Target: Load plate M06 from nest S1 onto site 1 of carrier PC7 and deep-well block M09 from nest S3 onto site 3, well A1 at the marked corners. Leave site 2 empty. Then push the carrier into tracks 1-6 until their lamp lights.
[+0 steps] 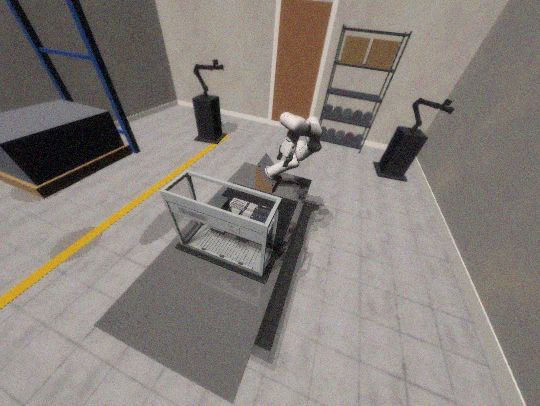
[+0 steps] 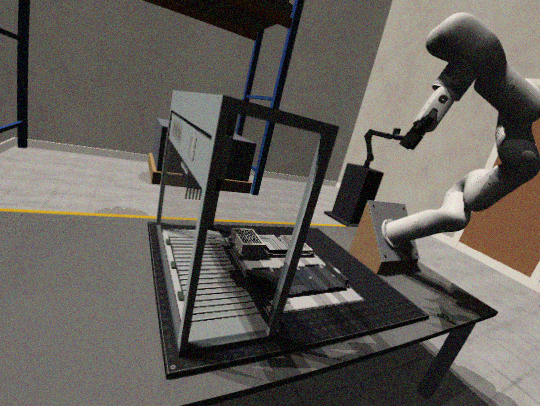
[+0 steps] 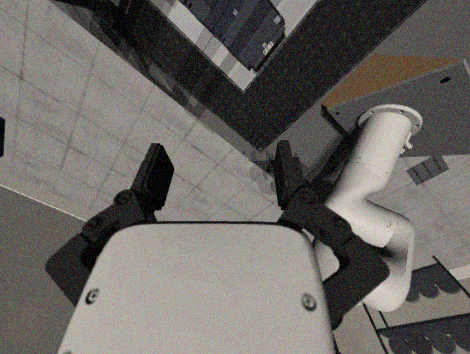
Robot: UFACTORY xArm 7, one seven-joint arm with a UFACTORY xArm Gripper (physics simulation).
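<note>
My gripper [image 1: 286, 161] [image 2: 409, 143] [image 3: 221, 154] is open and empty, high above and away from the labware. A tall block with a gridded top [image 2: 248, 242], which looks like the deep-well block, stands behind the frame's posts. Lower pale plates [image 2: 272, 243] stand beside it; which is M06 cannot be told. A dark, long carrier [image 2: 312, 279] [image 3: 240, 27] lies on a pale striped base in front of them. The ribbed track deck [image 1: 230, 245] [image 2: 217, 280] lies inside the open frame. Nest labels, A1 corners and the lamp are too small to read.
The grey frame [image 1: 220, 212] [image 2: 212, 185] rises over the track deck, with its posts beside the labware. A dark base board [image 2: 385, 305] [image 3: 300, 65] lies under it all on the table. The arm's slanted mount [image 2: 367, 240] [image 3: 430, 120] stands at the table's end.
</note>
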